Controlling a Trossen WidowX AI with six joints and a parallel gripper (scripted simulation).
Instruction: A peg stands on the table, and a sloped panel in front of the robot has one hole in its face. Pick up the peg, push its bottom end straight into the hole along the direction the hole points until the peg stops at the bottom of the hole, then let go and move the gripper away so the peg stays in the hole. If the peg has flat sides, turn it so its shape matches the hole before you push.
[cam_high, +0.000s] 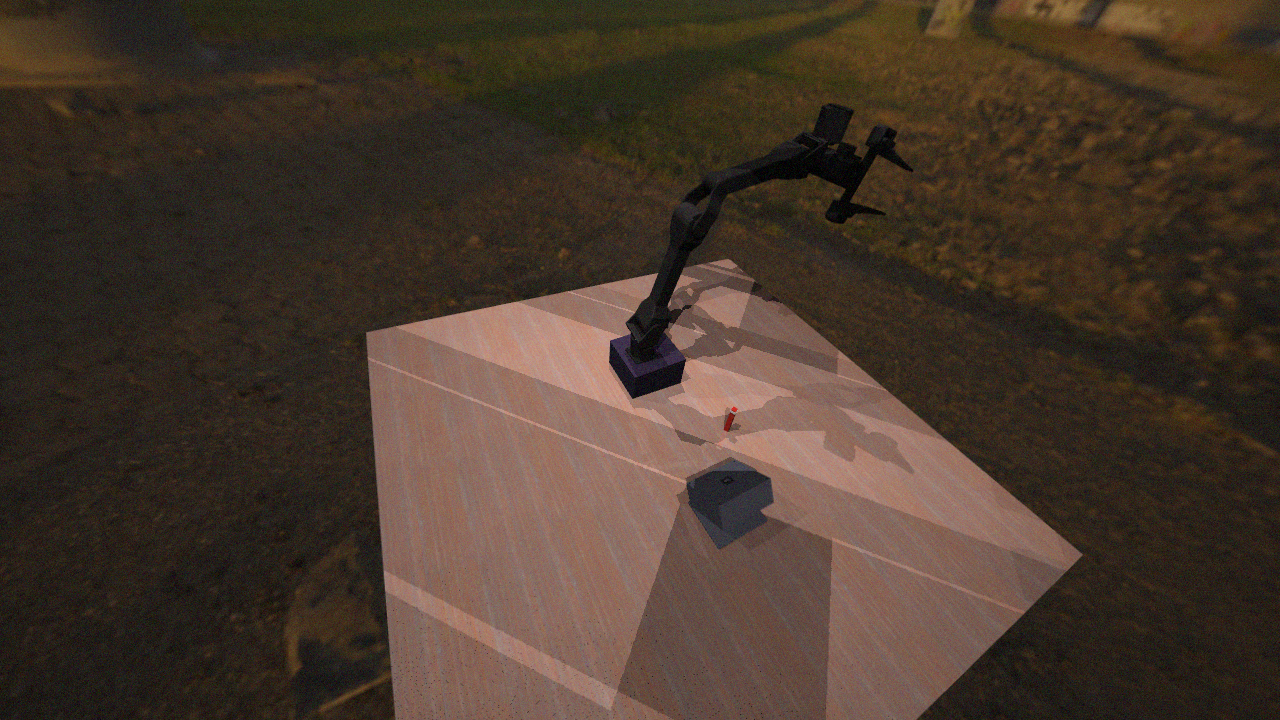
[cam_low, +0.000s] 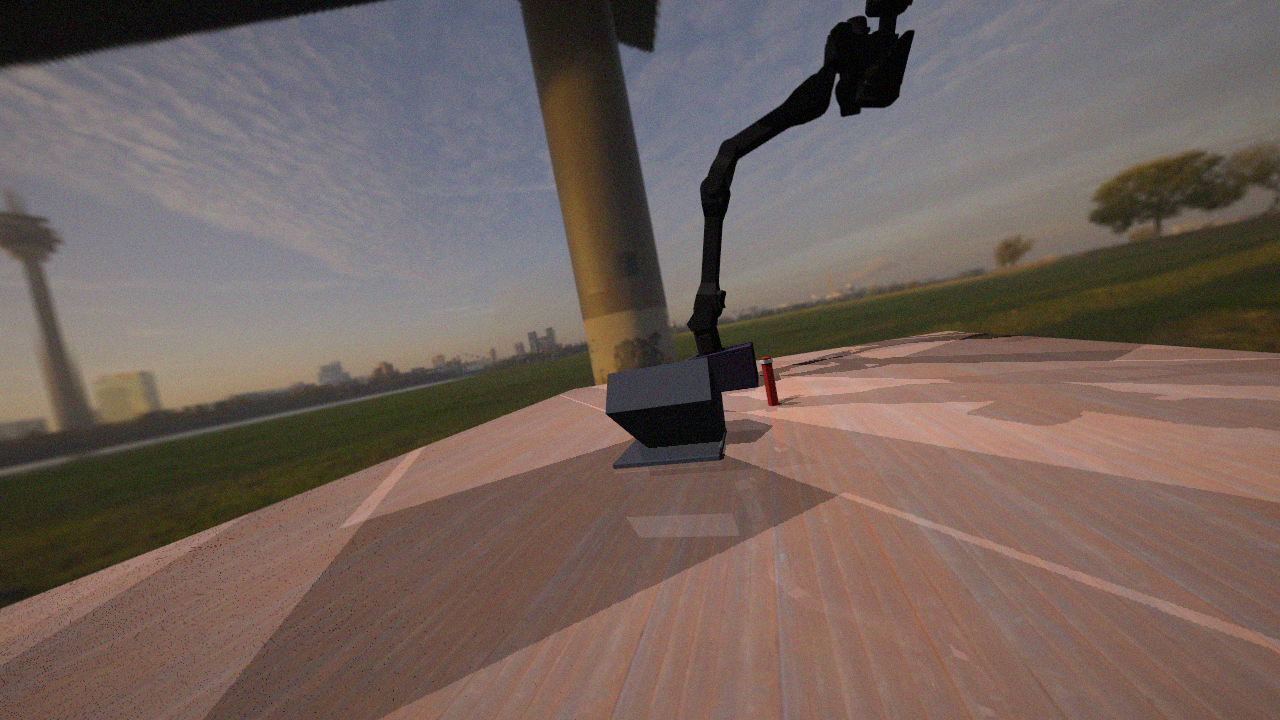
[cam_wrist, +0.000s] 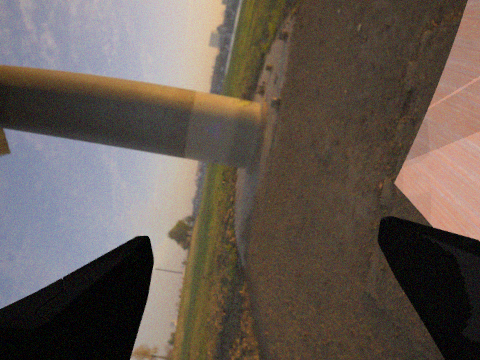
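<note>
My gripper tip is now 3 cm short of the peg, 29 cm to the left of it and 50 cm above it. Also, from my gripper tip: sloped grey panel block: 19 cm ahead, 42 cm to the right, 49 cm below.
</note>
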